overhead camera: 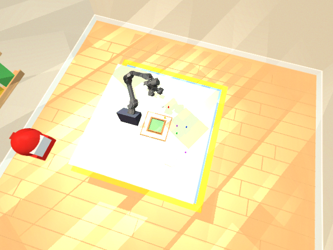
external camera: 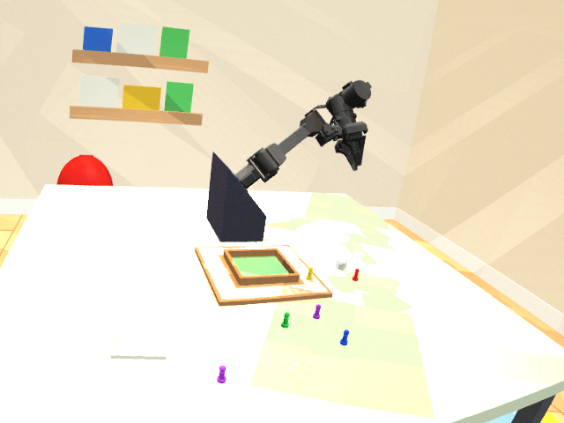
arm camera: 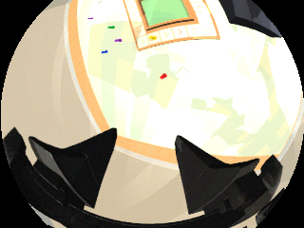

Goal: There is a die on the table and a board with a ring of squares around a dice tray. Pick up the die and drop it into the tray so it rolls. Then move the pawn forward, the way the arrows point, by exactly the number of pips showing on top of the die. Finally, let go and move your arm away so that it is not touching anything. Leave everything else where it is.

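Right now the white die is 280 mm below my gripper tip and 20 mm ahead of it. The rest, counted from my gripper tip: green dice tray (280 mm below, 250 mm to the right, 50 mm ahead); then yellow pawn (260 mm below, 130 mm to the right, 100 mm ahead); then red pawn (270 mm below, 90 mm ahead, 10 mm to the left).
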